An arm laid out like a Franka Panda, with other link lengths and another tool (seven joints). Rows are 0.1 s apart.
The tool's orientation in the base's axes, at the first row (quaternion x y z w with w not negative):
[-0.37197, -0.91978, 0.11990, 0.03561]
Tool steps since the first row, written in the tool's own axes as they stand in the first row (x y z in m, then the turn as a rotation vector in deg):
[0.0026, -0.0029, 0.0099, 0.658, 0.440, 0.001]
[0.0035, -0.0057, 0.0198, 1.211, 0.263, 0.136]
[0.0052, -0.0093, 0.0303, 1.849, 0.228, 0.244]
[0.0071, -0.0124, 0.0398, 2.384, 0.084, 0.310]
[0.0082, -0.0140, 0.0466, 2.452, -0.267, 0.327]
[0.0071, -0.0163, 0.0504, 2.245, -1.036, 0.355]
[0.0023, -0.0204, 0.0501, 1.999, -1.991, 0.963]
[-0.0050, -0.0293, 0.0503, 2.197, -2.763, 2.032]
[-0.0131, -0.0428, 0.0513, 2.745, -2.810, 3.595]
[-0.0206, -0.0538, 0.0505, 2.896, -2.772, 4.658]
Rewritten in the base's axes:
[-0.0054, -0.0021, -0.0089, -0.177, 0.761, -0.125]
[-0.0094, -0.0054, -0.0179, -0.716, 0.995, -0.225]
[-0.0147, -0.0087, -0.0272, -1.216, 1.392, -0.337]
[-0.0197, -0.0114, -0.0357, -1.709, 1.650, -0.378]
[-0.0226, -0.0131, -0.0419, -1.998, 1.450, -0.309]
[-0.0239, -0.0162, -0.0450, -2.373, 0.767, -0.141]
[-0.0232, -0.0223, -0.0435, -2.935, -0.185, -0.488]
[-0.0240, -0.0336, -0.0414, -3.765, -0.791, -1.338]
[-0.0274, -0.0488, -0.0388, -4.433, -0.748, -2.853]
[-0.0293, -0.0614, -0.0351, -4.681, -0.823, -3.896]

